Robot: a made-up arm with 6 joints.
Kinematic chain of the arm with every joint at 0, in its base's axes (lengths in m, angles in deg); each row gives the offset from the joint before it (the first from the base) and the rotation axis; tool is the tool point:
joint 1: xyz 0 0 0.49 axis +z
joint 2: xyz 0 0 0 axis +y
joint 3: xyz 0 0 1.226 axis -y
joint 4: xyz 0 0 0 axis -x
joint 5: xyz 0.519 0 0 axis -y
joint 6: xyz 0 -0.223 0 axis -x
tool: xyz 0 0 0
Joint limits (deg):
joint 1: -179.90..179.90
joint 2: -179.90..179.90
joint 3: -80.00..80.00
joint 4: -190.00..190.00
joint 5: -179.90..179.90
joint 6: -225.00..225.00
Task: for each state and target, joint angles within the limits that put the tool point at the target. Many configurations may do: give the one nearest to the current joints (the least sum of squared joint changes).
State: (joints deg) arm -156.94 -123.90 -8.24 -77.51 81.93 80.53
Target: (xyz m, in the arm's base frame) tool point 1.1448 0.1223 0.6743
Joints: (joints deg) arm -175.73 -108.02 3.41 -80.50 81.93 80.53
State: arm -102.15 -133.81 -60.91 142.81 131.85 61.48
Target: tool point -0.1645 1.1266 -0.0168
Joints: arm -74.27 -139.75 -29.50 131.30 131.85 61.48
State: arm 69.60 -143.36 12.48 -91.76 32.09 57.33
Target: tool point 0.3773 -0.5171 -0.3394
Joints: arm 121.39 -169.65 -9.03 -76.33 32.09 57.33
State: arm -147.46 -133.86 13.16 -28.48 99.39 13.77
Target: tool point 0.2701 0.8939 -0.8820
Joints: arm -120.31 -159.01 52.02 -12.16 99.39 13.77
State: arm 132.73 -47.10 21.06 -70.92 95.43 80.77
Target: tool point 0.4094 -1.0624 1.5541
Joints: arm 107.75 -65.76 48.47 -72.80 95.43 80.77
